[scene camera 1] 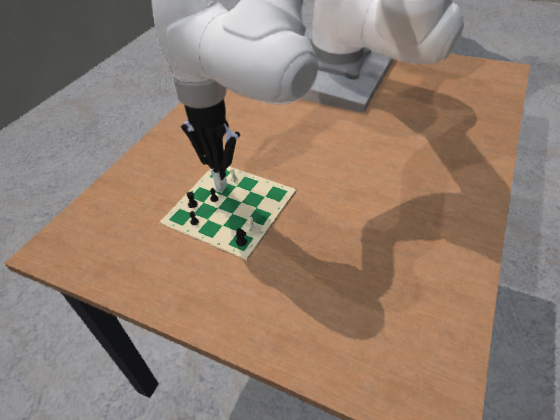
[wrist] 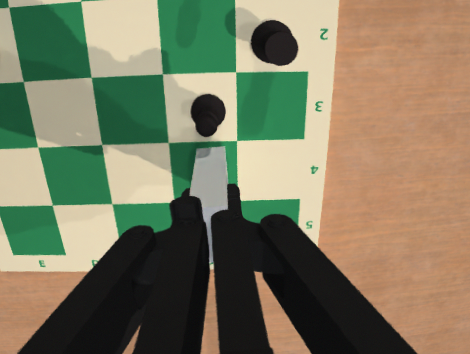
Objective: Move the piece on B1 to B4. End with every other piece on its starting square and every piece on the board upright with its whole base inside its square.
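Seen in the pictures: gripper, fingertip midpoint: (scene camera 1: 221, 188) (wrist: 213, 169); arm's base, link origin: (scene camera 1: 335, 58).
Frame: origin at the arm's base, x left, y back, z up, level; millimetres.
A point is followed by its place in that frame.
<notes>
The black pawn (scene camera 1: 194, 218) @(x -99, y -709, z -19 mm) stands upright on B1 in the scene view; B1 is outside the wrist view. The target square B4 (wrist: 181, 175) @(x -73, y -596, z -33 mm) is green and holds no visible piece; the fingers cover part of it. My gripper (scene camera 1: 220, 189) @(x -92, y -599, z -28 mm) (wrist: 213, 169) @(x -92, y -599, z -28 mm) is shut with nothing between its fingers, its pale fingertips pointing down over B4. Their exact height is hard to tell. A black pawn (scene camera 1: 214, 195) @(x -91, y -634, z -19 mm) (wrist: 208, 112) @(x -96, y -637, z -11 mm) stands upright on B3, just beside the fingertips. A taller black piece (scene camera 1: 192, 200) @(x -128, y -666, z -16 mm) (wrist: 274, 43) @(x -129, y -666, z 0 mm) stands on A2.
A white piece (scene camera 1: 233, 175) @(x -79, y -561, z -19 mm) stands on B5 behind the fingers, hidden in the wrist view. A black piece (scene camera 1: 241, 237) @(x 20, y -728, z -12 mm) stands on E1 and a white pawn (scene camera 1: 251, 224) @(x 22, y -685, z -19 mm) on E2. The board (scene camera 1: 168, 223) @(x -154, y -730, z -33 mm) (wrist: 327, 70) @(x -160, y -645, z -33 mm) lies on the wooden table (scene camera 1: 150, 280) @(x -112, y -864, z -39 mm).
</notes>
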